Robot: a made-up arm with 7 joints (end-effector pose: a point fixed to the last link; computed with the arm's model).
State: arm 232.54 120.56 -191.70 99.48 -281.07 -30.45 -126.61
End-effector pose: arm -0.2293 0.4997 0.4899 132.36 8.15 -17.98
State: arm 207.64 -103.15 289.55 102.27 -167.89 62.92 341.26
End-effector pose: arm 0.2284 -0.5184 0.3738 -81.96 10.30 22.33
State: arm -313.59 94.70 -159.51 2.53 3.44 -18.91 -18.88
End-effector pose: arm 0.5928 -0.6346 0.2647 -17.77 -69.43 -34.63
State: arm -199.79 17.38 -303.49 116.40 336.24 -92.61 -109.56
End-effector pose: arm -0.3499 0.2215 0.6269 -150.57 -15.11 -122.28
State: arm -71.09 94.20 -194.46 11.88 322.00 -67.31 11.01
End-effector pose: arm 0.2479 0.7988 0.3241 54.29 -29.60 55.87
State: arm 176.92 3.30 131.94 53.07 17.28 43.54 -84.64
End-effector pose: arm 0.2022 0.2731 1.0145 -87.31 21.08 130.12
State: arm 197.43 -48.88 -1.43 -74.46 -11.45 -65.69 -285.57
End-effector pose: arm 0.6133 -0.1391 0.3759 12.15 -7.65 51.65
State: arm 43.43 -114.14 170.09 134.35 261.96 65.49 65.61
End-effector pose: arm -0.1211 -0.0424 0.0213 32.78 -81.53 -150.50
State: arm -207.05 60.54 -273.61 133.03 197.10 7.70 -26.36
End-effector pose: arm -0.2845 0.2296 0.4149 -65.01 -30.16 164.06
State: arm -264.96 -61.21 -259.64 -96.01 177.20 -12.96 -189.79
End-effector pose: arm 0.4297 0.2999 0.6022 -106.85 -39.38 96.70
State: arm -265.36 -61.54 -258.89 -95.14 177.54 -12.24 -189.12
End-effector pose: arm 0.4275 0.3067 0.6077 -107.32 -37.94 96.99
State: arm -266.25 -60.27 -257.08 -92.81 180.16 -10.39 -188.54
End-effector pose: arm 0.4214 0.3143 0.6337 -108.50 -35.76 97.60
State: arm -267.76 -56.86 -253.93 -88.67 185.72 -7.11 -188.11
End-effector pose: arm 0.4078 0.3180 0.6867 -110.84 -32.74 98.14
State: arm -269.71 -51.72 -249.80 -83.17 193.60 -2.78 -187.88
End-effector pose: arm 0.3855 0.3098 0.7596 -114.49 -29.32 97.71
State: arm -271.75 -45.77 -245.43 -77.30 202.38 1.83 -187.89
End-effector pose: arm 0.3574 0.2849 0.8368 -118.98 -26.50 95.69
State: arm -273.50 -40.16 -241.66 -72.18 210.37 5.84 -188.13
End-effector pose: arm 0.3307 0.2486 0.9011 -123.21 -25.05 92.57
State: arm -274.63 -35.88 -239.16 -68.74 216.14 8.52 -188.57
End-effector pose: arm 0.3127 0.2134 0.9425 -126.09 -24.93 89.70
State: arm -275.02 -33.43 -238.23 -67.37 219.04 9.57 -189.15
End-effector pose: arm 0.3065 0.1901 0.9599 -127.14 -25.55 88.24
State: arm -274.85 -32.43 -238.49 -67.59 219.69 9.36 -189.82
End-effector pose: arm 0.3094 0.1790 0.9609 -126.83 -26.51 88.20
